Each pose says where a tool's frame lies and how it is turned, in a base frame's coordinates. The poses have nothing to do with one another.
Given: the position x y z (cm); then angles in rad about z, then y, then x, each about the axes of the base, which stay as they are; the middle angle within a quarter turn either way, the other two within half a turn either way.
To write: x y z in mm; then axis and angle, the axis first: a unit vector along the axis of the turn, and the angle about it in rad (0 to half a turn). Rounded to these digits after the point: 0 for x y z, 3 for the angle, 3 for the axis.
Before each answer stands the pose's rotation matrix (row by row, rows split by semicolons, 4 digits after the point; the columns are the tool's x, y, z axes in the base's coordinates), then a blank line. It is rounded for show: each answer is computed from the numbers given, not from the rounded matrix.
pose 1, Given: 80.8 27.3 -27.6 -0.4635 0.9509 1.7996
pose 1, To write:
0.5197 0.2597 0.8139; 0.8105 0.1515 -0.5658; -0.2703 0.9537 -0.1318

808 273 -276 0.781 0.557 0.283 1.803
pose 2, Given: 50.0 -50.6 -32.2 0.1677 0.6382 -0.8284
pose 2, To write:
0.7919 -0.1341 0.5958; -0.3200 0.7398 0.5918; -0.5201 -0.6593 0.5430

500 -506 -322 -0.742 0.662 -0.110 1.003
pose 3, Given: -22.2 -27.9 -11.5 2.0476 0.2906 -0.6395
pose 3, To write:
-0.4397 -0.8512 0.2865; 0.7914 -0.2163 0.5718; -0.4247 0.4782 0.7688

-222 -279 -115 -0.052 0.397 0.916 2.030
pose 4, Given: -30.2 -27.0 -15.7 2.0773 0.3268 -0.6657
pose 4, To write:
-0.4594 -0.8282 0.3210; 0.7839 -0.2082 0.5849; -0.4176 0.5204 0.7449

-302 -270 -157 -0.036 0.416 0.909 2.050
